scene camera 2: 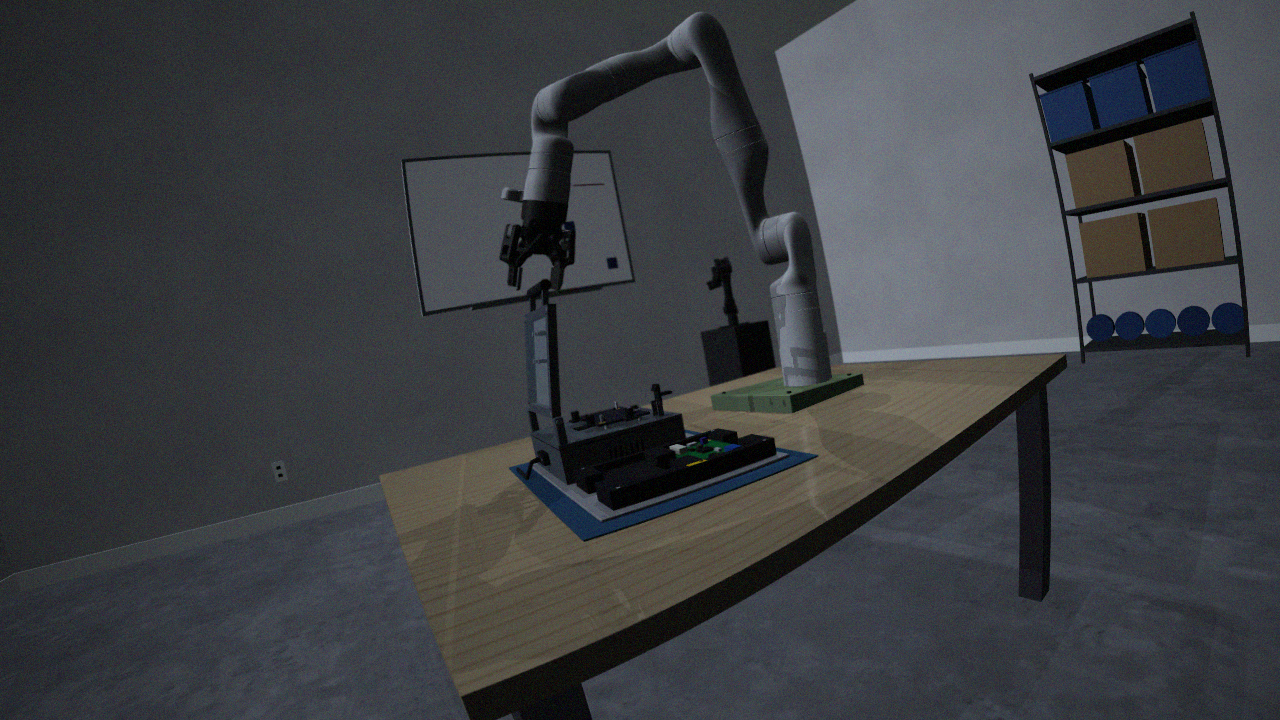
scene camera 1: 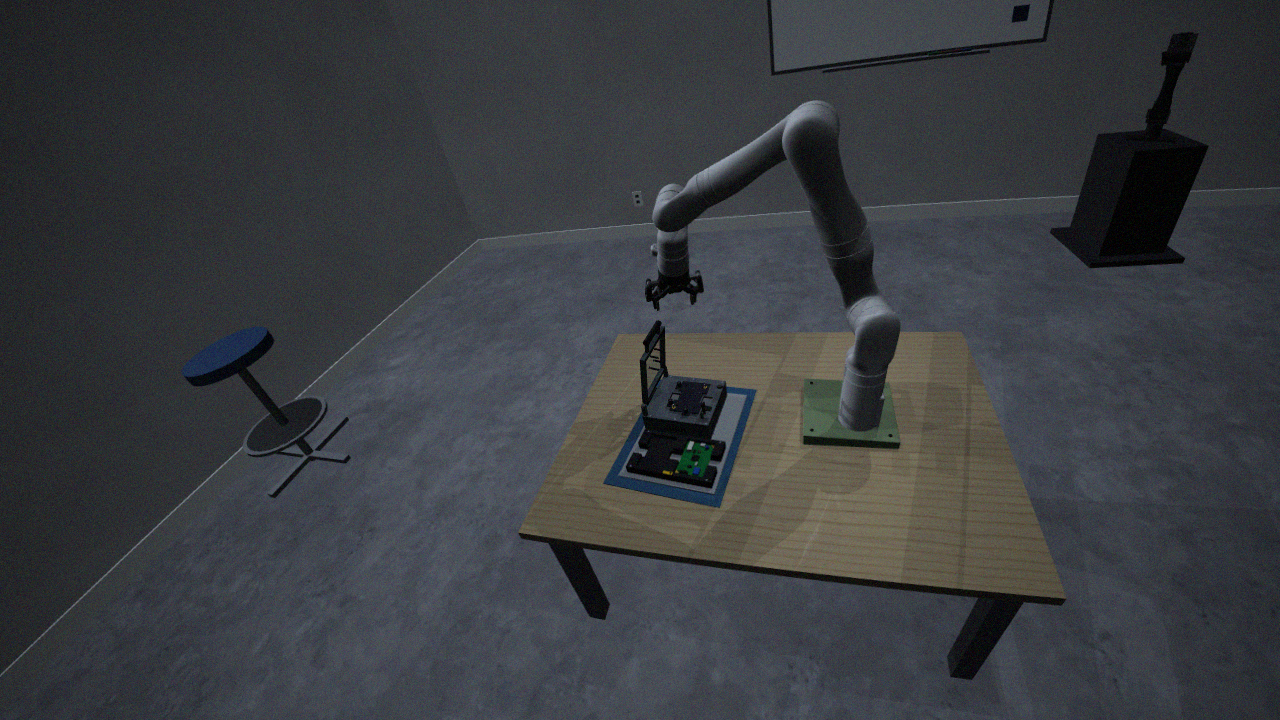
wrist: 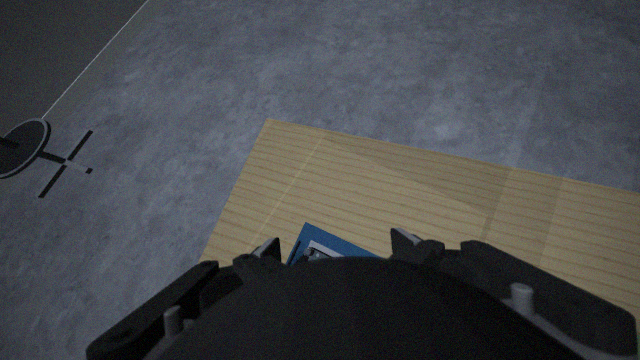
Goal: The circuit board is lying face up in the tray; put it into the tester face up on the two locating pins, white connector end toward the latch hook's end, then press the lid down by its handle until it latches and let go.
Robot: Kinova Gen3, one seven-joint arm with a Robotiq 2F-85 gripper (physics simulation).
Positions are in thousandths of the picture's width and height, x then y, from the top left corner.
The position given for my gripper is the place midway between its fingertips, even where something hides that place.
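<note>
My gripper (scene camera 2: 418, 402), (scene camera 1: 527, 424), (wrist: 524, 682): open, holding nothing. Green circuit board (scene camera 1: 544, 634), (scene camera 2: 552, 623), out of frame in the wrist view. Lid (scene camera 2: 423, 478), (scene camera 1: 510, 505).
</note>
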